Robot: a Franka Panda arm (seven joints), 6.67 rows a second.
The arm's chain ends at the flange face. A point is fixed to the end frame.
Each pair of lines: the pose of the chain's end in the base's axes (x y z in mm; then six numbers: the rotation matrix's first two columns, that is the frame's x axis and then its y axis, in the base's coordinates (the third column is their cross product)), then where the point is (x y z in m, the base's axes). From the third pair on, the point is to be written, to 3 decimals.
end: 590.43 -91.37 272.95 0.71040 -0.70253 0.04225 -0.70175 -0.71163 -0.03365
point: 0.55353 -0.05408 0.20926
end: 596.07 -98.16 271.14 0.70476 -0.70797 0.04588 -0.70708 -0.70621 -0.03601
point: 0.55973 -0.06064 0.20726
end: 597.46 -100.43 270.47 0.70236 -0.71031 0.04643 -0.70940 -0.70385 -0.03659
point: 0.561 -0.063 0.207
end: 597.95 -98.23 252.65 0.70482 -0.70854 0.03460 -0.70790 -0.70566 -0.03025
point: 0.561 -0.060 0.189
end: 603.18 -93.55 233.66 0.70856 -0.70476 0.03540 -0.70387 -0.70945 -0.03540
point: 0.566 -0.056 0.170
